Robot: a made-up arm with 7 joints.
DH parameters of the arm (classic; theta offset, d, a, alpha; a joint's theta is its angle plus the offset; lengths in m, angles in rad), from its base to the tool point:
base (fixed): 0.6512 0 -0.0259 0
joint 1: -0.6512 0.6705 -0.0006 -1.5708
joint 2: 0 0.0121 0.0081 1.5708
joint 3: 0 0.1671 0.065 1.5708
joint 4: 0 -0.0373 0.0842 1.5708
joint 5: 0 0.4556 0.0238 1.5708
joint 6: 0 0.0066 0.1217 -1.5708
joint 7: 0.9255 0 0.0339 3.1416
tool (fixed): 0.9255 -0.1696 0 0
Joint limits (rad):
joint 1: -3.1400..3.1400
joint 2: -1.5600..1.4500
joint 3: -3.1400..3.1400
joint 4: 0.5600..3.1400
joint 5: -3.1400..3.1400
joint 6: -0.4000..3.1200
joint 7: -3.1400..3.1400
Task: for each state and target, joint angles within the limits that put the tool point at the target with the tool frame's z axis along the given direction. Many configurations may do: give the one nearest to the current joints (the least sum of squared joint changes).
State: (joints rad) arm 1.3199 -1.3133 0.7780 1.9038 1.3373 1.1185 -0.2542
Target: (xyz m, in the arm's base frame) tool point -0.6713 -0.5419 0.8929 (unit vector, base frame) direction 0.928 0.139 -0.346
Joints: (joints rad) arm 0.8088 -1.5600 0.6529 2.6925 0.8233 0.3504 -0.3478
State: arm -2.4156 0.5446 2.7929 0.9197 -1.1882 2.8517 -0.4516
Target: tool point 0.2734 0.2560 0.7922 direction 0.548 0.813 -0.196
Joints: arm -1.9569 -0.2642 2.9194 1.6218 -1.0664 3.1200 -0.3977
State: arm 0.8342 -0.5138 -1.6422 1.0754 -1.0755 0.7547 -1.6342
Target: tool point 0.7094 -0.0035 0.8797 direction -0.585 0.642 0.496
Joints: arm 1.1994 -0.0930 -1.2213 1.5166 -1.0052 0.9178 -1.5095
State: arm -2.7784 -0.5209 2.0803 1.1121 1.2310 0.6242 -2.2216
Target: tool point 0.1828 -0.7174 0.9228 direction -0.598 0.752 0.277
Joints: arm -2.6736 -0.5177 1.2332 1.3658 1.6018 0.6445 -2.3335
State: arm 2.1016 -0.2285 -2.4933 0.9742 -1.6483 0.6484 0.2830
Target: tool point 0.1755 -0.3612 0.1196 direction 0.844 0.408 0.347
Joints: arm 2.0795 -0.9934 -3.0042 1.2176 -1.3903 1.3657 0.1323
